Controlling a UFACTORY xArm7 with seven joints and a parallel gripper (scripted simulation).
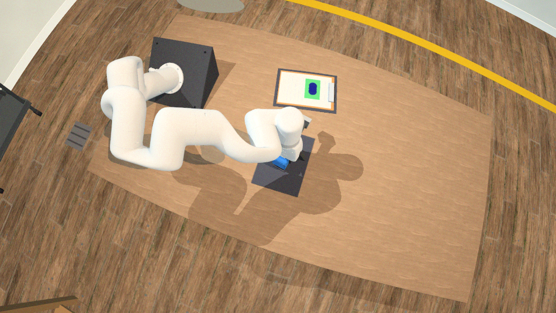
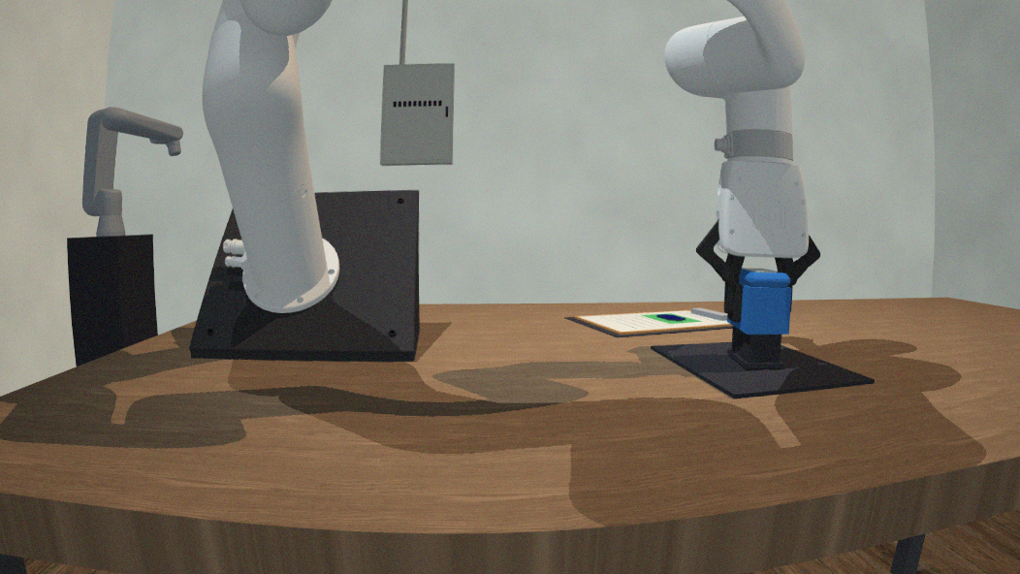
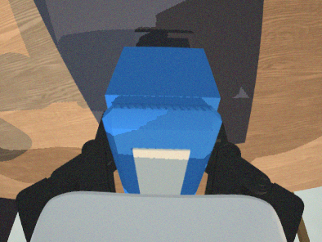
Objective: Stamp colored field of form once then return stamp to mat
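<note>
Right now the blue stamp is 20 mm below my hand. From my hand the other things lie so: form 20 mm behind, 310 mm to the left, 60 mm below; dark mat 70 mm below.
</note>
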